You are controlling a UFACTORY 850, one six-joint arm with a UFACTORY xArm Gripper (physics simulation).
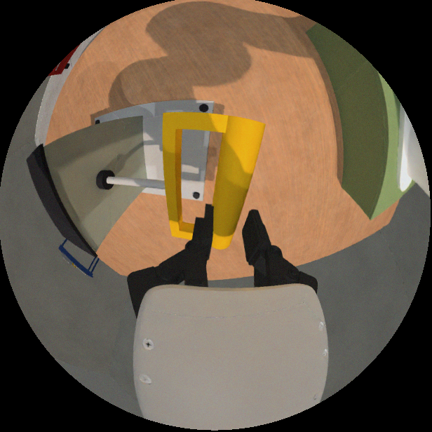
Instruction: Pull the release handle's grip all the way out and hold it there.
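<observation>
The yellow release handle has a rectangular frame and a thick round grip bar (236,175) at its right side. A pale rod (137,182) runs from its frame to a black collar (105,180) on the grey-green housing (85,165), with a length of rod showing. My gripper (228,218) is at the near end of the bar, one black finger on each side. The left finger is close against the bar and covers the frame's near corner. A gap with table showing separates the right finger from the bar. The fingers stand partly open and do not clasp the bar.
A grey base plate (153,111) with black bolts lies under the handle. A dark panel (60,205) and a blue handle (75,261) are at the left. A large green object (357,125) stands at the right. A red item (64,62) shows at the upper left.
</observation>
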